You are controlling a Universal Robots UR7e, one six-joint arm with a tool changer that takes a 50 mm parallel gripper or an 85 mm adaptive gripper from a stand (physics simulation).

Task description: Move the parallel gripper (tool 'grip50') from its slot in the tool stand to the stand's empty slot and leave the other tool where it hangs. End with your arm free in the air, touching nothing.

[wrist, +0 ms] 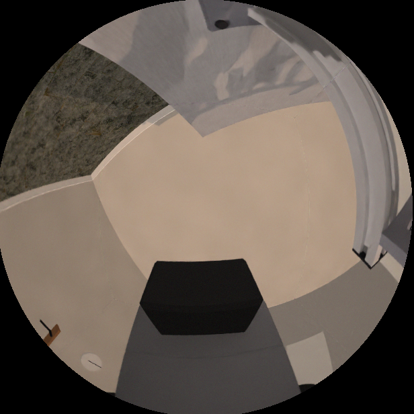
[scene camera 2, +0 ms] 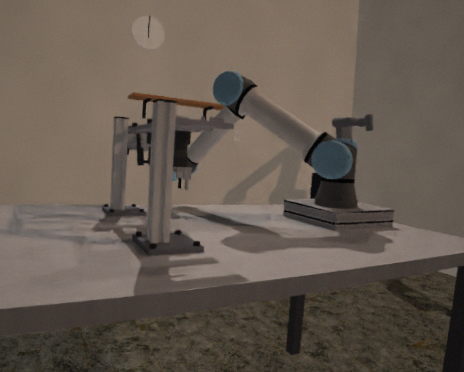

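Pixels of known places: arm's base at its link origin: (scene camera 2: 335,205).
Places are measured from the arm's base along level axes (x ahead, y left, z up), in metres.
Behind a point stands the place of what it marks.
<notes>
The tool stand (scene camera 2: 161,200) {x 0.699, y 0.195, z 0.041 m} (wrist: 374,160) has two posts and a crossbeam in scene camera 2. A dark tool with pale jaws, seemingly the parallel gripper (scene camera 2: 183,184), is under the beam beside the front post, fingertips down. Its finger gap is too small to judge. A dark, slim tool (scene camera 2: 140,150) hangs farther left, between the posts. The arm's wrist (scene camera 2: 192,164) {x 0.381, y -0.434, z 0.108 m} is low behind the beam, partly hidden; whether it joins a tool cannot be told. The wrist view shows a black block (wrist: 201,295) on a grey body, without recognisable fingers. The empty slot cannot be made out.
An orange board (scene camera 2: 175,101) {x 0.682, y 0.203, z 0.253 m} lies above the beam, with black hooks beneath it. The arm's elbow (scene camera 2: 228,88) {x 0.386, y -0.139, z 0.373 m} is high, right of the stand. The arm's base (scene camera 2: 337,194) {x 0.040, y 0.046, z 0.043 m} stands on a plinth at the right of the table (scene camera 2: 280,260) {x 0.491, y 0.354, z -0.062 m}.
</notes>
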